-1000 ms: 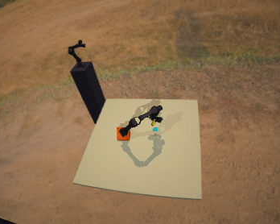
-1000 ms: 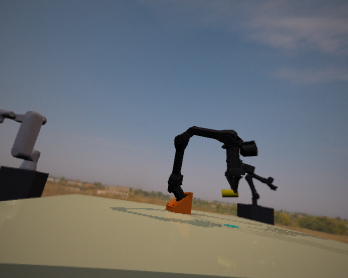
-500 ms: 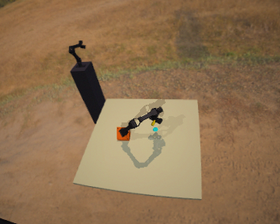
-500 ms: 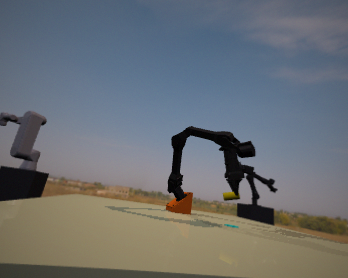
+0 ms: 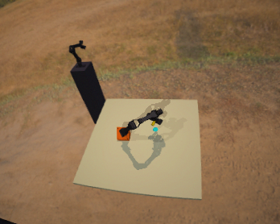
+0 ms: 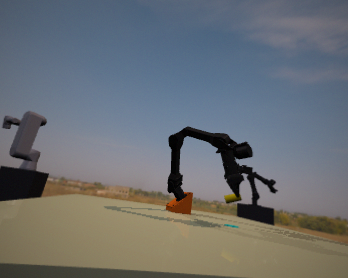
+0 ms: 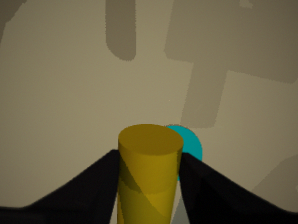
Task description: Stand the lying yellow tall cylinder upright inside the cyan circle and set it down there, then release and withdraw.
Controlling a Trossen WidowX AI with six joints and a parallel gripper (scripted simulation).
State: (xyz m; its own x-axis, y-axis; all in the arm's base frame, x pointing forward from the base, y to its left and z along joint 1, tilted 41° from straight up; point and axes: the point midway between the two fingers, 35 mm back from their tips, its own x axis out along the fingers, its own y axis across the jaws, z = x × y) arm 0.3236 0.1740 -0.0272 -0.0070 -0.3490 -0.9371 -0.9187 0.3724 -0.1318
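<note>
The cyan circle is 120 mm below my gripper tip and 20 mm to the right of it. The rest, counted from my gripper tip: yellow cylinder (20 mm to the right, 10 mm below, 10 mm behind).
</note>
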